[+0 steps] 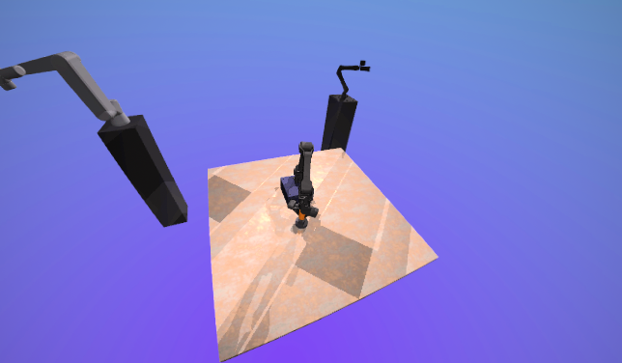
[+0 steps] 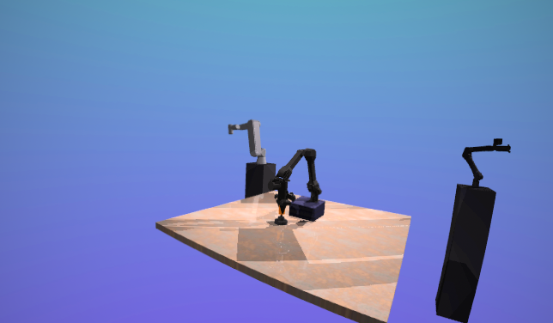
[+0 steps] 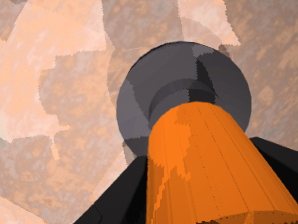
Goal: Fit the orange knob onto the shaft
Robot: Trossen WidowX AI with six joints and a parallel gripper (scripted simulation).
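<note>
Right now my gripper tip is 2 cm below the orange knob. Round my gripper tip: round pedestal 4 cm below.
</note>
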